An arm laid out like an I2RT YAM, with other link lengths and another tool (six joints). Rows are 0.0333 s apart.
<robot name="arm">
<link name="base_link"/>
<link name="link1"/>
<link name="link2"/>
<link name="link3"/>
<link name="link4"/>
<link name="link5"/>
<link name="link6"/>
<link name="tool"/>
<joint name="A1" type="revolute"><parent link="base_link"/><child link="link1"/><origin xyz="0 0 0.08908" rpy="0 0 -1.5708"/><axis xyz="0 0 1"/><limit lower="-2.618" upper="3.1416"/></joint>
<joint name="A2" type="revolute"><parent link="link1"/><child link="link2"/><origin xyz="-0.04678 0.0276 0.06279" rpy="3.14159 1.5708 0"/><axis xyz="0 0 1"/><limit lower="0" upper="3.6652"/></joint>
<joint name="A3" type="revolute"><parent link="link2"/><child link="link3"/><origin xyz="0 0.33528 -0.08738" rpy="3.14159 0 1.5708"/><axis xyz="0 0 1"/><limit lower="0" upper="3.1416"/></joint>
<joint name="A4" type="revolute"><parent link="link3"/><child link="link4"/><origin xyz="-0.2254 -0.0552 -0.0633" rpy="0 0 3.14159"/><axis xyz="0 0 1"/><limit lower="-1.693" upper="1.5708"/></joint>
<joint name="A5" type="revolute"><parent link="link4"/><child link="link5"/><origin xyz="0.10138 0.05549 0.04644" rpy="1.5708 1.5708 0"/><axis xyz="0 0 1"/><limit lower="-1.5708" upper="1.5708"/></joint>
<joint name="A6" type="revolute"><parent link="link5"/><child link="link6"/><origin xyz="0 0.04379 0.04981" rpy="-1.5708 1.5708 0"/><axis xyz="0 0 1"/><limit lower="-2.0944" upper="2.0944"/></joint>
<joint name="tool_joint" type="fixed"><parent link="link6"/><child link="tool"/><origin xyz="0.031 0.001 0.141" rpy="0 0.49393 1.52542"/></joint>
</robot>
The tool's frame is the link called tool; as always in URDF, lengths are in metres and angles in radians.
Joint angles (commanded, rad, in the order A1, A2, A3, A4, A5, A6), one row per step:
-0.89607, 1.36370, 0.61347, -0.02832, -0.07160, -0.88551
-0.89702, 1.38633, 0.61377, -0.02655, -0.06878, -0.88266
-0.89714, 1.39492, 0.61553, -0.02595, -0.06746, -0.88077
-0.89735, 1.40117, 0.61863, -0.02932, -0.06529, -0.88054
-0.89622, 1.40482, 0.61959, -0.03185, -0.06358, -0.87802
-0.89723, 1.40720, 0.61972, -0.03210, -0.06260, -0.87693
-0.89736, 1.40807, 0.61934, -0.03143, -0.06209, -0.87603
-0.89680, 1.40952, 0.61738, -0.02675, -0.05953, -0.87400
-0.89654, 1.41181, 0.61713, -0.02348, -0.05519, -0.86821
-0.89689, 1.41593, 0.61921, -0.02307, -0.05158, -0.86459
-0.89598, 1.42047, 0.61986, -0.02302, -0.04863, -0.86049
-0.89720, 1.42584, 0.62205, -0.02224, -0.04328, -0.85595
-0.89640, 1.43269, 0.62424, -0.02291, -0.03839, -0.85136
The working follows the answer.
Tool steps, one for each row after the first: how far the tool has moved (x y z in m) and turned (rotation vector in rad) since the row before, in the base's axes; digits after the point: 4 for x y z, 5 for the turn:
0.0000, -0.0015, -0.0075, 0.01622, 0.01296, -0.00495
0.0003, -0.0009, -0.0022, 0.00520, 0.00368, -0.00239
0.0000, -0.0007, -0.0017, 0.00423, 0.00518, -0.00187
0.0000, 0.0001, -0.0015, 0.00451, 0.00298, -0.00187
-0.0004, -0.0004, -0.0009, 0.00202, 0.00158, -0.00247
-0.0001, -0.0001, -0.0003, 0.00065, 0.00021, -0.00113
0.0000, -0.0005, -0.0004, -0.00120, -0.00033, -0.00267
-0.0001, -0.0011, -0.0002, 0.00018, -0.00086, -0.00693
-0.0001, -0.0013, -0.0006, 0.00132, 0.00127, -0.00546
0.0000, -0.0005, -0.0014, 0.00355, 0.00204, -0.00410
-0.0005, -0.0019, -0.0009, 0.00151, 0.00229, -0.00818
0.0000, -0.0011, -0.0018, 0.00400, 0.00384, -0.00589

Tool pose at each row, in the base's axes (x y z in m, rotation vector in rad; rounded; the steps above come from the unrounded poses):
0.2484, -0.2901, 0.1858, 1.58486, -1.72564, 1.53244
0.2485, -0.2916, 0.1782, 1.59370, -1.73805, 1.50628
0.2488, -0.2925, 0.1760, 1.59538, -1.74268, 1.49799
0.2487, -0.2933, 0.1743, 1.59786, -1.74521, 1.48898
0.2488, -0.2932, 0.1729, 1.59941, -1.74919, 1.48209
0.2484, -0.2936, 0.1720, 1.59842, -1.75174, 1.47799
0.2483, -0.2938, 0.1717, 1.59758, -1.75291, 1.47683
0.2483, -0.2943, 0.1713, 1.59389, -1.75334, 1.47674
0.2482, -0.2954, 0.1711, 1.58593, -1.75776, 1.47435
0.2481, -0.2967, 0.1705, 1.58114, -1.76134, 1.46966
0.2481, -0.2972, 0.1692, 1.57930, -1.76599, 1.46333
0.2476, -0.2990, 0.1682, 1.57205, -1.77063, 1.45621
0.2476, -0.3001, 0.1665, 1.56926, -1.77562, 1.44688

